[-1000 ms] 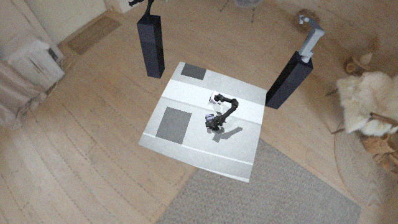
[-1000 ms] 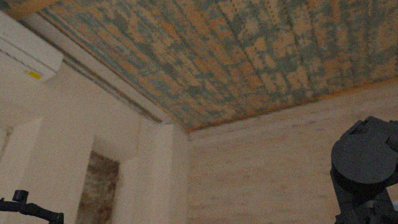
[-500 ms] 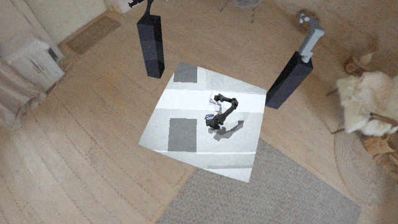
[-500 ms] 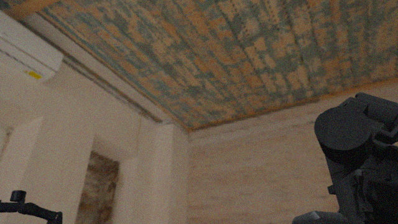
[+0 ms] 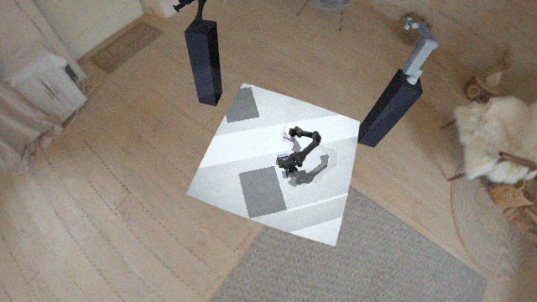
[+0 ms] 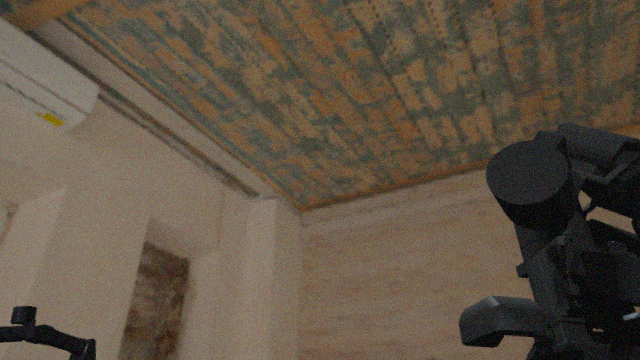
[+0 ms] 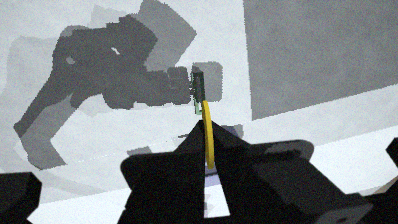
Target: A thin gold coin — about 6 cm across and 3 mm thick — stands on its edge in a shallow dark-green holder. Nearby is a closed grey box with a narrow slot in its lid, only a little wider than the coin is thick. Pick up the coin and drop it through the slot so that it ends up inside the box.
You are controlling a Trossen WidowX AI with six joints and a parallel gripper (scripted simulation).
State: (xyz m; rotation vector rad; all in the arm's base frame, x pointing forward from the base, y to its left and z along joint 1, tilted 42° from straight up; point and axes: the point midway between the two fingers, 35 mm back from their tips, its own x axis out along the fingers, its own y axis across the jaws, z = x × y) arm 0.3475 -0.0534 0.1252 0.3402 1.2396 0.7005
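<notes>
Now: the gold coin 20 mm above my gripper tip.
</notes>
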